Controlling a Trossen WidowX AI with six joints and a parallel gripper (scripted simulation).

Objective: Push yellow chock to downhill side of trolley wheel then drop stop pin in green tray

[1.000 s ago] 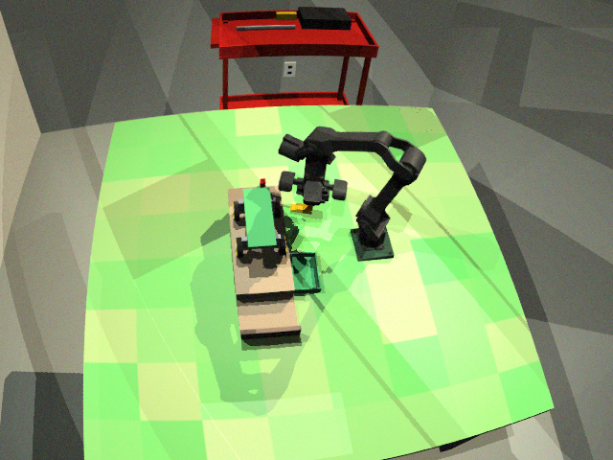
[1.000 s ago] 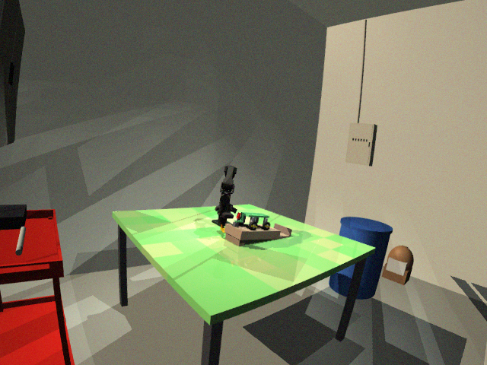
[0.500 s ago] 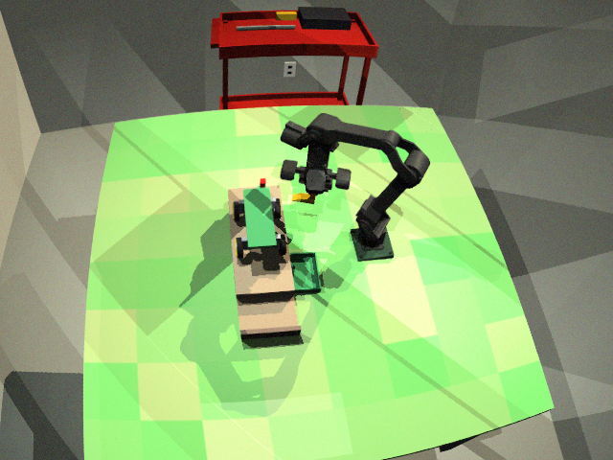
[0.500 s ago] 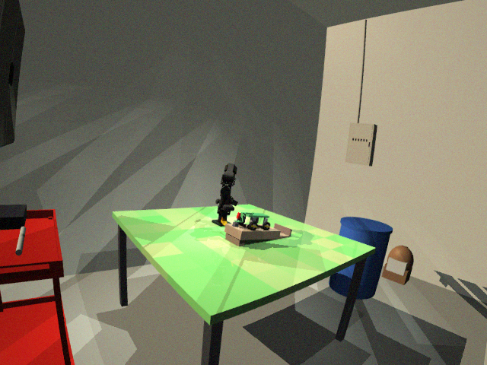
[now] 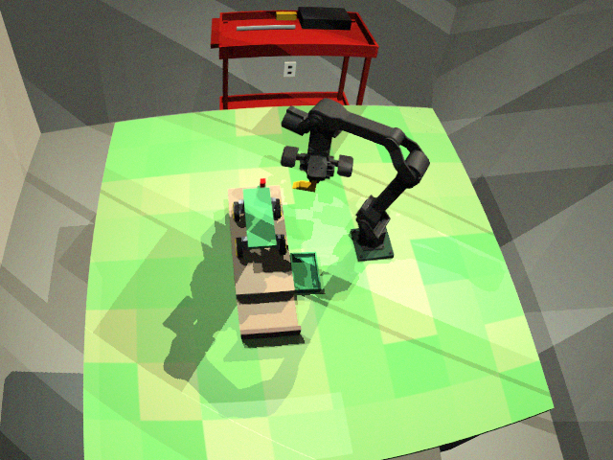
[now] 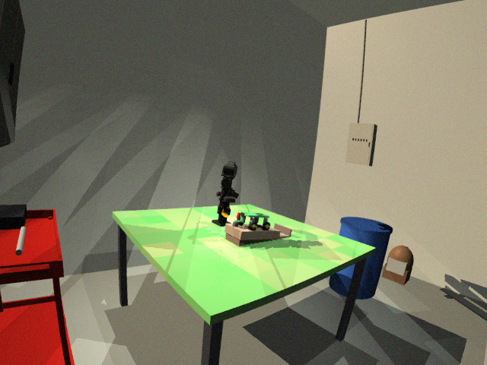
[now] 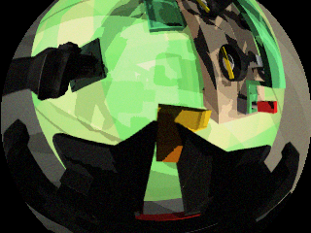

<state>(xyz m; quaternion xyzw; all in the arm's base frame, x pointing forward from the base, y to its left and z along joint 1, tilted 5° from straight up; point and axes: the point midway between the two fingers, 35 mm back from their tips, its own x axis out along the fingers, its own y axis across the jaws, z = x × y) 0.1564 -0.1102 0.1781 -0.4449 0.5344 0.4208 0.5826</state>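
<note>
The green tray is 30 mm ahead of my gripper tip, 200 mm to the left of it and 150 mm below it. Round my gripper tip: trolley 160 mm ahead, 120 mm to the left, 30 mm below; then yellow chock 20 mm ahead, 10 mm below; then red-headed stop pin 140 mm ahead, 10 mm below.
</note>
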